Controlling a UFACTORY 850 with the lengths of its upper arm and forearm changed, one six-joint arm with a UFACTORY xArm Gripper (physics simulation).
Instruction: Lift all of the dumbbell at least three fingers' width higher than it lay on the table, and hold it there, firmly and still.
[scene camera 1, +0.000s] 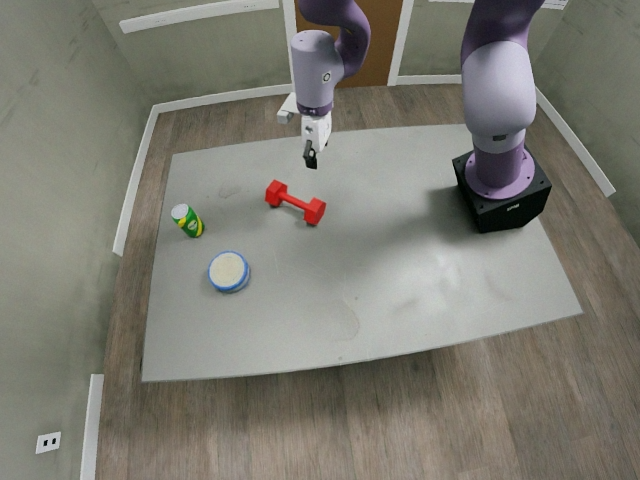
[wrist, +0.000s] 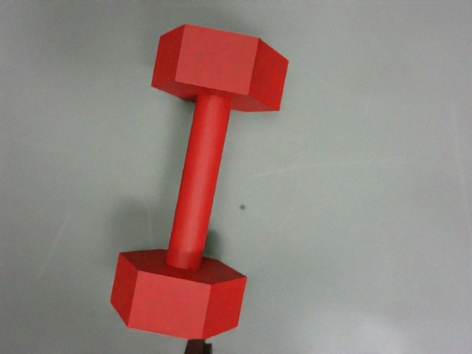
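Observation:
A red dumbbell (scene camera 1: 294, 200) (wrist: 200, 175) with two six-sided heads and a thin round handle lies on its side on the grey table (scene camera 1: 392, 320). In the wrist view the handle runs up and slightly right, between a head near the top and a head near the bottom. My gripper (scene camera 1: 311, 161) (wrist: 199, 347) points down above the table, apart from the dumbbell. Its dark fingertips are together and hold nothing. In the wrist view they show at the bottom edge, just below the lower head; the rest of the fingers is out of that view.
A green and yellow can (scene camera 1: 189, 222) stands near the table's left edge. A round container (scene camera 1: 227, 270) with a cream lid and blue rim sits to the left front of the dumbbell. The arm's black base block (scene camera 1: 504, 211) stands at the table's right side.

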